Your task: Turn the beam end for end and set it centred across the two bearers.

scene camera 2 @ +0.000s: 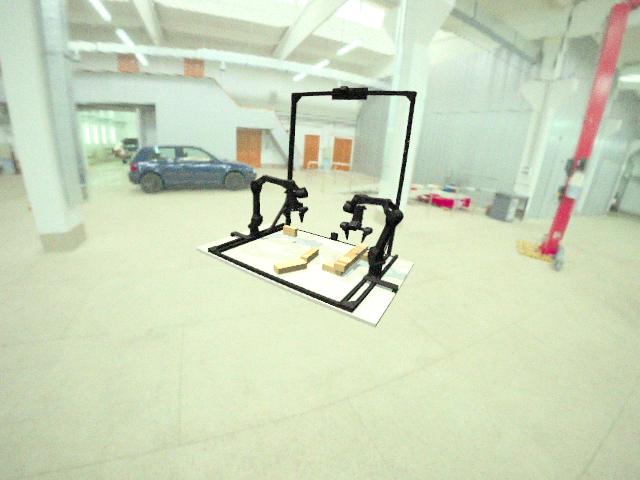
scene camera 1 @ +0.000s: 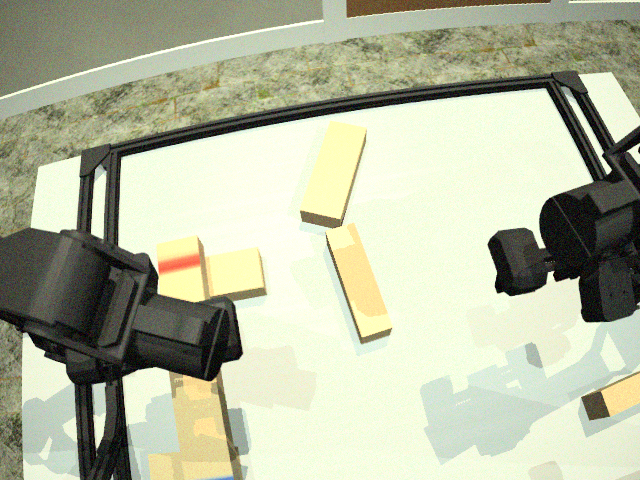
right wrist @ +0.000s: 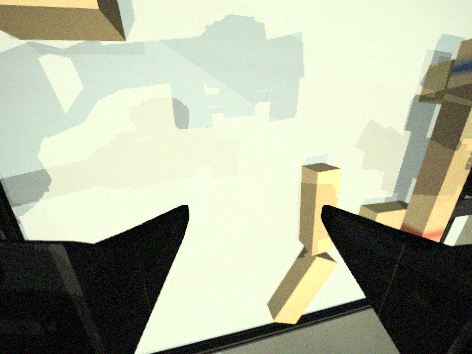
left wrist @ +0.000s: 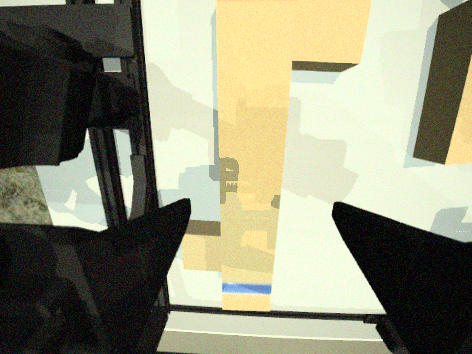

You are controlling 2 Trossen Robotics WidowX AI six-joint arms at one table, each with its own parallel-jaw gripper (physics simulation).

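Note:
The long wooden beam lies across two wooden bearers. Its red-striped end is at the top in scene camera 1, its blue-striped end at the bottom. One bearer sticks out right of the beam near the red end. The other bearer sticks out left near the blue end. My left gripper is open and empty above the beam; its arm hides part of the beam in scene camera 1. My right gripper is open and empty, away from the beam.
Two loose blocks, a wider one and a slimmer one, lie nearly end to end right of the beam in scene camera 1. Another block lies at the far right there. A black frame borders the table.

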